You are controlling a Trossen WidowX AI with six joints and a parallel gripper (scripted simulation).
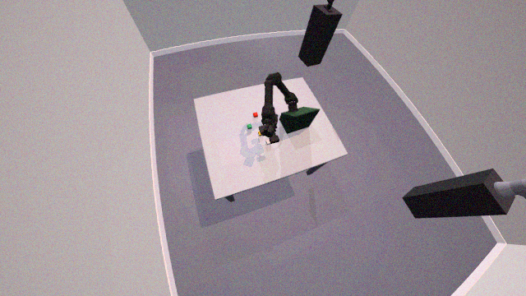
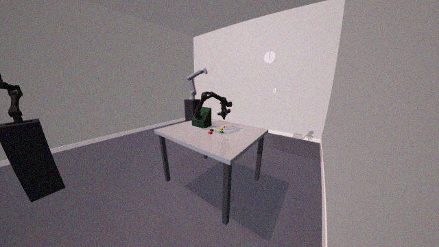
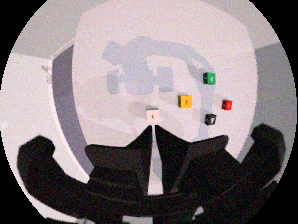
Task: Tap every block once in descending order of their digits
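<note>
The white block is 10 cm below my gripper tip and 1 cm behind it. From my gripper tip the other things lie so: yellow block (10 cm below, 9 cm to the right, 1 cm ahead); then dark block (19 cm to the right, 10 cm below, 6 cm behind); then green block (19 cm to the right, 10 cm below, 7 cm ahead).
</note>
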